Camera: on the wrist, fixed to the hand. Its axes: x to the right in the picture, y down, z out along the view.
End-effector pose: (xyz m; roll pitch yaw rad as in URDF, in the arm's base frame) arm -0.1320 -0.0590 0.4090 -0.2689 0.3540 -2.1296
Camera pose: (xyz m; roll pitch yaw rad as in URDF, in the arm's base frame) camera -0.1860 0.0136 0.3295 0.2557 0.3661 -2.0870
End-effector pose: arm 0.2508 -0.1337 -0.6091 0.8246 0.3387 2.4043
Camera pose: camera 0.2559 -0.1892 -0.7159 1.3439 0.3090 2.4350
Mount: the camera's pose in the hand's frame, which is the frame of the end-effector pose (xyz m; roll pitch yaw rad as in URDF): -0.0033 -0.0584 -0.1053 0.5096 0.0014 0.0416
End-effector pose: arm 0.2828 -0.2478 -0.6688 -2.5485 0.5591 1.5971
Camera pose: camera 0.2916 -0.1867 -0.5654 -2.0617 0.5808 1.5549
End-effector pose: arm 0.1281 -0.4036 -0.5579 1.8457 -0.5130 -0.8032
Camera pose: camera 0.2199 -0.3299 -0.5836 2.3612 -0.5534 -0.8149
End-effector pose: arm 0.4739 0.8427 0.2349 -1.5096 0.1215 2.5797
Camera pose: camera 0.5293 0.9363 0.2868 -0.9999 0.1631 2.5809
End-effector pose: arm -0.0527 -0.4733 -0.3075 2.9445 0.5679 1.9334
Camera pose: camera -0.1421 -0.4574 -0.2283 -2.8546 0.5579 1.8856
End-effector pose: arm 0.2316 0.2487 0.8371 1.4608 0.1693 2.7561
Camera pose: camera 0.2085 0.1520 0.7690 1.9713 0.1281 2.7621
